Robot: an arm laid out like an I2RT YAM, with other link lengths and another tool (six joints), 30 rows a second.
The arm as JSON. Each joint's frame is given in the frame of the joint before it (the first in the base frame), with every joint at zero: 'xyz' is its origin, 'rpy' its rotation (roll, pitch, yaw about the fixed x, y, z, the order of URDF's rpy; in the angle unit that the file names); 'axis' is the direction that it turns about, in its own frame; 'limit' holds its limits. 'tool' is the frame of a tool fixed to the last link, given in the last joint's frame.
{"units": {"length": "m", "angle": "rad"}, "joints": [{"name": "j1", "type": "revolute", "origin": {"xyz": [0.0, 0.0, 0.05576], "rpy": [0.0, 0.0, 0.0]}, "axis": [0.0, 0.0, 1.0], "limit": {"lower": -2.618, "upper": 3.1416}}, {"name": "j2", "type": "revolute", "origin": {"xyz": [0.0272, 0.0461, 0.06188], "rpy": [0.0, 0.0, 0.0]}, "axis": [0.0, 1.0, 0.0], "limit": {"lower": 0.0, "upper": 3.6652}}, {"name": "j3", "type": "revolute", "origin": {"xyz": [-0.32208, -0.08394, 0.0], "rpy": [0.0, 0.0, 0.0]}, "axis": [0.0, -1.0, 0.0], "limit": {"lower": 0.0, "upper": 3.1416}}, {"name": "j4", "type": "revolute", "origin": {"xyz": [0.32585, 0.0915, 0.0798], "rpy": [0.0, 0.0, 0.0]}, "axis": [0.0, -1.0, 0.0], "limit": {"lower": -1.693, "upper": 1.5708}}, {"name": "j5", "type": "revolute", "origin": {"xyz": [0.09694, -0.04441, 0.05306], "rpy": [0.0, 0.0, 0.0]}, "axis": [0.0, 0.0, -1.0], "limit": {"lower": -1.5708, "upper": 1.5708}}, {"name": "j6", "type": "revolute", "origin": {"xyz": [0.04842, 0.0, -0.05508], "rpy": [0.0, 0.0, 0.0]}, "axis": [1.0, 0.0, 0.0], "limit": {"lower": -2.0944, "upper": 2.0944}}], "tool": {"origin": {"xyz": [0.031, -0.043, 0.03], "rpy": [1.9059, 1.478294, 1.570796]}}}
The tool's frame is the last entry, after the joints.
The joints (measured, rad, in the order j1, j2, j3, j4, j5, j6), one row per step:
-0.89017 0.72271 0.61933 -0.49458 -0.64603 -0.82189
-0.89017 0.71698 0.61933 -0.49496 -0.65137 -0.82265
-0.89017 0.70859 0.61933 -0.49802 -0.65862 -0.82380
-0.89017 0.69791 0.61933 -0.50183 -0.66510 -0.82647
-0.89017 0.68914 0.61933 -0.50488 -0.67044 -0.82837
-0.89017 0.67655 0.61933 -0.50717 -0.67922 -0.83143
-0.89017 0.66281 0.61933 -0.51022 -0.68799 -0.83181
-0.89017 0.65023 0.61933 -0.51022 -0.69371 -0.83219
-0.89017 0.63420 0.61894 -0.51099 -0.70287 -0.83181
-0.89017 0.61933 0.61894 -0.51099 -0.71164 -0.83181
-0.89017 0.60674 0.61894 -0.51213 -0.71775 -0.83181
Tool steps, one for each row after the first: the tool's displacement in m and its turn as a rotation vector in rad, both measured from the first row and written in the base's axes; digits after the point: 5 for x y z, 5 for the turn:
-0.00058 0.00135 0.00154 -0.00295 -0.00559 0.00476
-0.00155 0.00339 0.00335 -0.00557 -0.01194 0.01129
-0.00285 0.00586 0.00562 -0.01104 -0.01869 0.01787
-0.00394 0.00789 0.00746 -0.01535 -0.02432 0.02317
-0.00542 0.01084 0.01044 -0.02314 -0.03409 0.03187
-0.00715 0.01393 0.01348 -0.02890 -0.04439 0.03944
-0.00876 0.01653 0.01662 -0.03723 -0.05449 0.04452
-0.01081 0.01999 0.02027 -0.04559 -0.06746 0.05224
-0.01274 0.02328 0.02390 -0.05449 -0.08014 0.05986
-0.01446 0.02602 0.02671 -0.06159 -0.08958 0.06523

